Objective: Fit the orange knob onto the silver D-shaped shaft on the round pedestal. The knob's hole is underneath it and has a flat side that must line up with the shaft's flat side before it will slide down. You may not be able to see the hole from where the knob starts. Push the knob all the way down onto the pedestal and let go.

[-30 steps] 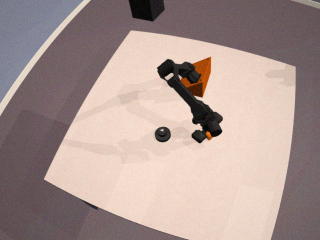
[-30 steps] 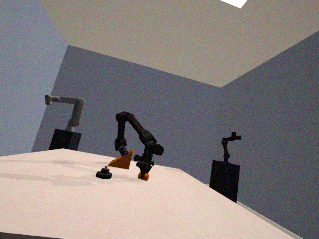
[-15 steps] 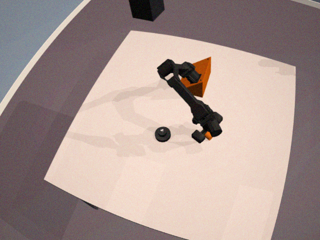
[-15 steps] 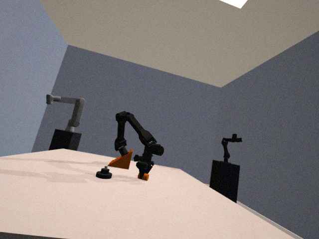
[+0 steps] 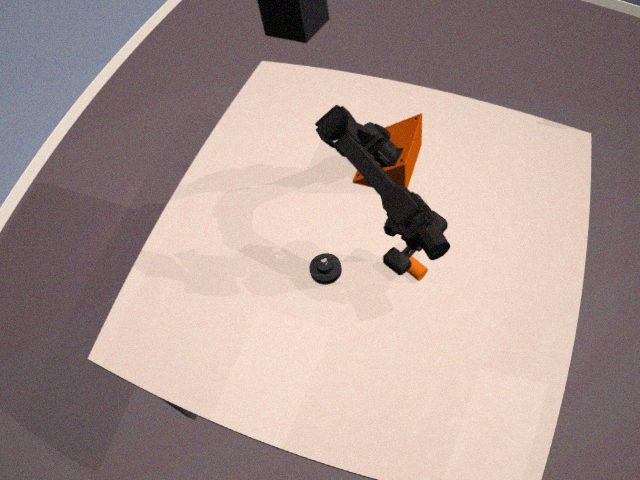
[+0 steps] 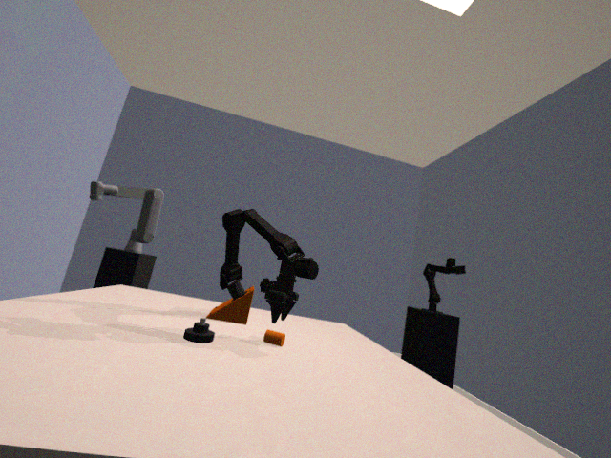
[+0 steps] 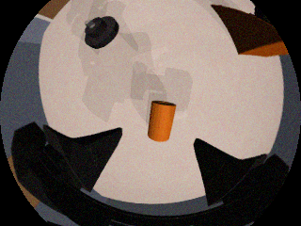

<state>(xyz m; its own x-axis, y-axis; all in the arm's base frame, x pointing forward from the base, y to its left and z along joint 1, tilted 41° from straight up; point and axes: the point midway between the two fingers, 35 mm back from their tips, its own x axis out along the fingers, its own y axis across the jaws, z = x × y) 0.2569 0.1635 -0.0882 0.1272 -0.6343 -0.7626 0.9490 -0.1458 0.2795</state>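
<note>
Right now the orange knob is 50 mm below my gripper tip and 10 mm to the left of it. Also, from my gripper tip: black round pedestal 220 mm to the right, 90 mm ahead, 40 mm below.
</note>
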